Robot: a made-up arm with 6 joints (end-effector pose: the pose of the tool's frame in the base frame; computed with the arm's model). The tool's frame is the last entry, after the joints.
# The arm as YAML. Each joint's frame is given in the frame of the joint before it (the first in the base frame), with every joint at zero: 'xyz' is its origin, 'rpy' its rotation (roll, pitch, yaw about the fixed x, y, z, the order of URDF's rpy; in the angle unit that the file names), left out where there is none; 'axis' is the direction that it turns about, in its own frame. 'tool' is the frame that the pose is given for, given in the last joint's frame.
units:
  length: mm
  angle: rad
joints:
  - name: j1
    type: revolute
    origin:
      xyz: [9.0, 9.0, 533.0]
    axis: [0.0, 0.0, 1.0]
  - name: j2
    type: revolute
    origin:
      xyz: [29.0, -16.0, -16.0]
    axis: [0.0, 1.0, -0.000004]
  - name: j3
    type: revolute
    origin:
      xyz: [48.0, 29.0, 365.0]
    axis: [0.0, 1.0, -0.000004]
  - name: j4
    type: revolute
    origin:
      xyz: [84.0, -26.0, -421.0]
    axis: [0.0, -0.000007, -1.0]
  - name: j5
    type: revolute
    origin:
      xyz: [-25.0, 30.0, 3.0]
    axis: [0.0, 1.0, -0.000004]
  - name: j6
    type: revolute
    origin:
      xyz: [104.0, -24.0, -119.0]
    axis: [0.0, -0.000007, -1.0]
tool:
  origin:
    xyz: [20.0, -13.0, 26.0]
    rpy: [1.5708, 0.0, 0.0]
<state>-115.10 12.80 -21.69 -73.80 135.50 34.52</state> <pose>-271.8 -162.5 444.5 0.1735 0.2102 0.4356 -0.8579</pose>
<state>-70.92 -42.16 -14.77 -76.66 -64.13 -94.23</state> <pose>155.9 -111.7 695.8 0.6542 -0.2965 0.3941 0.5735</pose>
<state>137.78 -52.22 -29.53 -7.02 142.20 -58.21</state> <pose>-106.3 139.4 621.2 0.1894 -0.3270 0.8535 0.3588</pose>
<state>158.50 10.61 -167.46 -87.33 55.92 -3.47</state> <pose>-242.0 156.6 1428.9 0.0969 -0.4709 0.2426 -0.8426</pose>
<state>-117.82 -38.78 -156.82 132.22 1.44 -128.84</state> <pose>96.6 363.5 1311.1 0.5444 -0.6331 -0.2861 0.4700</pose>
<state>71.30 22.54 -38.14 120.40 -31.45 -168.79</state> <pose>236.0 340.6 414.9 0.5260 0.2035 0.5543 0.6121</pose>
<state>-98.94 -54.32 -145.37 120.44 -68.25 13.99</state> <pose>-30.3 393.3 1082.8 0.5870 0.1031 0.5004 -0.6280</pose>
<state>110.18 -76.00 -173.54 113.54 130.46 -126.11</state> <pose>162.9 -769.1 639.1 0.4583 0.7543 0.4181 -0.2150</pose>
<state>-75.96 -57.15 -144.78 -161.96 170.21 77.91</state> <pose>-170.1 563.2 992.0 0.7267 0.5780 0.2899 0.2318</pose>
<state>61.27 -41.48 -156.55 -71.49 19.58 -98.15</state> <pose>-229.7 -334.1 1316.5 0.6849 -0.4201 -0.4368 0.4046</pose>
